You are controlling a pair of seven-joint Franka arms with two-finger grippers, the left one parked.
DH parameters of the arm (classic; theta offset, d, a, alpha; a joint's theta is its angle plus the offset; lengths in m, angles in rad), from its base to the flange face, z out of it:
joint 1: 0 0.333 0 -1.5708
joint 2: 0 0 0 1.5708
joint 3: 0 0.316 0.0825 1.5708
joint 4: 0 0 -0.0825 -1.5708
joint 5: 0 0.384 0 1.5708
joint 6: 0 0 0.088 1.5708
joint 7: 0 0.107 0 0
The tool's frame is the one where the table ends.
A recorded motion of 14 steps. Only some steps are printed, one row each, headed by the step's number.
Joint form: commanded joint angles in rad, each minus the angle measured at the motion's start. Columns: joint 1, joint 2, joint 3, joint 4, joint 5, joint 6, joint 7.
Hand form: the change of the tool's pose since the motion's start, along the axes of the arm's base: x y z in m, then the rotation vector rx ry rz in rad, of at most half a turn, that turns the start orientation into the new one. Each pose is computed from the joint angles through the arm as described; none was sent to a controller.
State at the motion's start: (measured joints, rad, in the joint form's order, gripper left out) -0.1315 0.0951 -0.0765 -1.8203 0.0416 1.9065 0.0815
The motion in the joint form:
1: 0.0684 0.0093 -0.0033 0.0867 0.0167 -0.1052 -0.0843
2: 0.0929 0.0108 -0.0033 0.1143 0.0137 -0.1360 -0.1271
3: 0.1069 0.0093 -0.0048 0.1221 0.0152 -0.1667 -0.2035
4: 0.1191 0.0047 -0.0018 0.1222 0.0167 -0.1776 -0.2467
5: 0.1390 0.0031 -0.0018 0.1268 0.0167 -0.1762 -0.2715
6: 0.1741 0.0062 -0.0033 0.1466 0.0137 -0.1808 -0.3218
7: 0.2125 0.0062 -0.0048 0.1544 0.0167 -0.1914 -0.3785
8: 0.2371 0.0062 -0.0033 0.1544 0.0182 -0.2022 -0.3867
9: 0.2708 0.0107 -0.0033 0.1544 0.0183 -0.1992 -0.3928
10: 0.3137 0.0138 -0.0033 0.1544 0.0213 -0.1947 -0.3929
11: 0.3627 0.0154 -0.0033 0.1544 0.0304 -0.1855 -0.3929
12: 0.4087 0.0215 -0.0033 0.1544 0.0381 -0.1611 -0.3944
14: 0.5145 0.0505 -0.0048 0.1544 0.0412 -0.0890 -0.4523
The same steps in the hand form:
1: 0.0094 0.0397 0.0269 0.0222 0.0207 0.1492
2: 0.0115 0.0541 0.0366 0.0211 0.0242 0.2188
3: 0.0095 0.0621 0.0387 0.0296 0.0414 0.3085
4: 0.0083 0.0712 0.0405 0.0344 0.0450 0.3670
5: 0.0094 0.0828 0.0437 0.0328 0.0368 0.4118
6: 0.0126 0.1023 0.0509 0.0270 0.0242 0.4967
7: 0.0124 0.1245 0.0538 0.0316 0.0241 0.5902
8: 0.0108 0.1400 0.0529 0.0364 0.0342 0.6246
9: 0.0109 0.1599 0.0505 0.0362 0.0361 0.6642
10: 0.0096 0.1855 0.0491 0.0377 0.0349 0.7064
11: 0.0068 0.2151 0.0489 0.0439 0.0263 0.7533
12: 0.0054 0.2432 0.0474 0.0464 0.0074 0.7981
14: 0.0017 0.3073 0.0362 0.0390 -0.0371 0.9554

